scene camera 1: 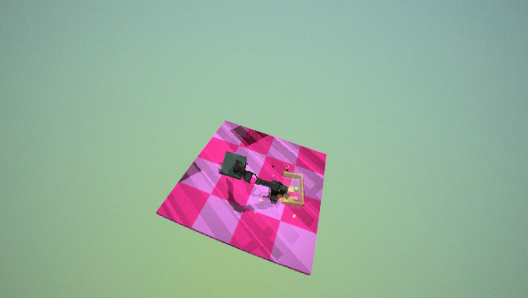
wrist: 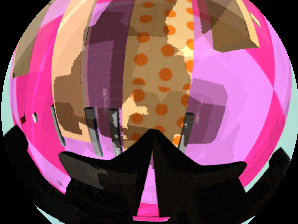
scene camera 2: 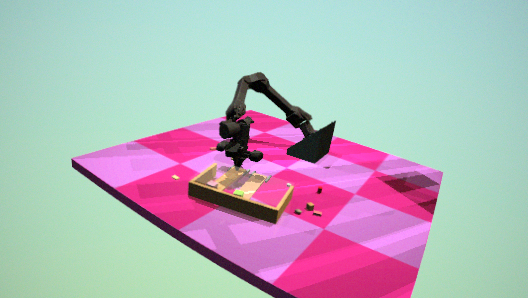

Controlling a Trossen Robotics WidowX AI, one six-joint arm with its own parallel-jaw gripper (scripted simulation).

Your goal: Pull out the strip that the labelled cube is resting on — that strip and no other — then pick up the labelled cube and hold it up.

Note:
In view: my gripper [scene camera 2: 237, 170] and an orange-dotted strip [wrist: 158, 63].
My gripper also shows in the wrist view [wrist: 153, 133].

